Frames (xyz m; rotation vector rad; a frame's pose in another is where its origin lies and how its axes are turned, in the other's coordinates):
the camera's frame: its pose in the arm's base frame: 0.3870 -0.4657 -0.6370 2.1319 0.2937 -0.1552
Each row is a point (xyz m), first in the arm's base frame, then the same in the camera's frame.
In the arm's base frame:
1: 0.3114 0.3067 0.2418
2: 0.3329 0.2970 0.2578
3: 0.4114 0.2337 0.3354
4: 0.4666 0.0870 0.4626
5: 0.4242 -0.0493 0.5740
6: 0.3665 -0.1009 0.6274
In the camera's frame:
1: -0.1543 0.2839 -1.1270
2: -0.1386 0.3077 -1.1276
3: -0.0898 0.4247 -1.1166
4: -0.0870 0.6193 -1.0630
5: -0.1731 0.7694 -1.0097
6: -0.2483 0.8241 -0.9957

